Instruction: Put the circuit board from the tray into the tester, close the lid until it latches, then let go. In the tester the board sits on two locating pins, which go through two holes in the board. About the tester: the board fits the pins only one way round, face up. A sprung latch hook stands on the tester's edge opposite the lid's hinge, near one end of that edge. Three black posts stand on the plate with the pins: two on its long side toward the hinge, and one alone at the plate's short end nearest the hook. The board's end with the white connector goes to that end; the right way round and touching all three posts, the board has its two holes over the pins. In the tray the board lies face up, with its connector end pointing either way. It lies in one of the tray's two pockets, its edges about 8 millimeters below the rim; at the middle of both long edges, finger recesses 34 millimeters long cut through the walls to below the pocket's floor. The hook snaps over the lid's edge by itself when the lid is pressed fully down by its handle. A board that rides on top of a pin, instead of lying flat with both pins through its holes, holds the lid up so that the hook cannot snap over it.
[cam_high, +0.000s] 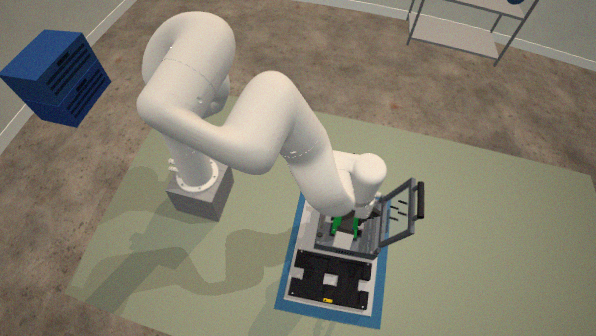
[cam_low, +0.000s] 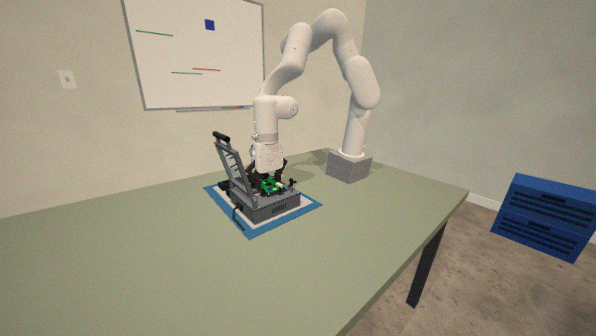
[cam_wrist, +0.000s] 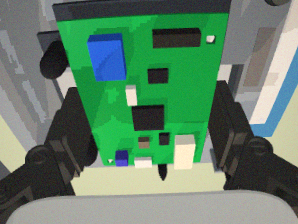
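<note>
The green circuit board is right at my hand. The rest, counted from my hand: tester lid 120 mm ahead, 100 mm above; latch hook 60 mm to the left, 60 mm behind.
</note>
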